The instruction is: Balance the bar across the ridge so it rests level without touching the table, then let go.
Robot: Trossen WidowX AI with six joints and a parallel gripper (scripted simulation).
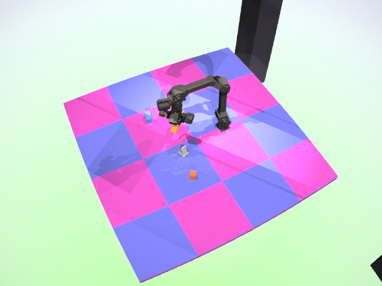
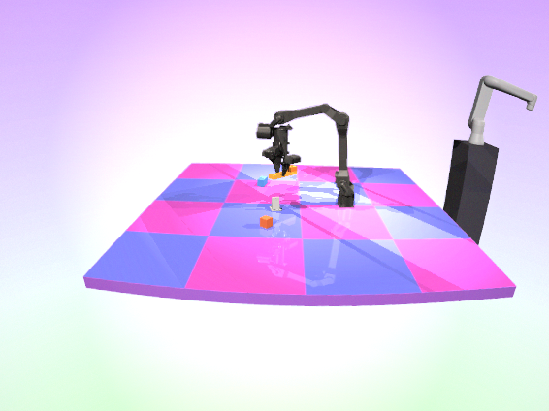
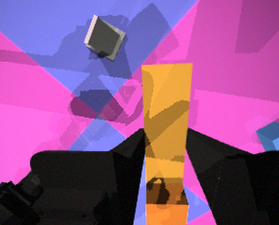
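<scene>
Right now my gripper tip is 3 cm to the left of the orange bar, 3 cm past it and 1 cm below it. The rest, counted from my gripper tip: blue block: 20 cm to the right, 9 cm below, 9 cm ahead; orange cube: 28 cm to the left, 9 cm below, 4 cm ahead.
</scene>
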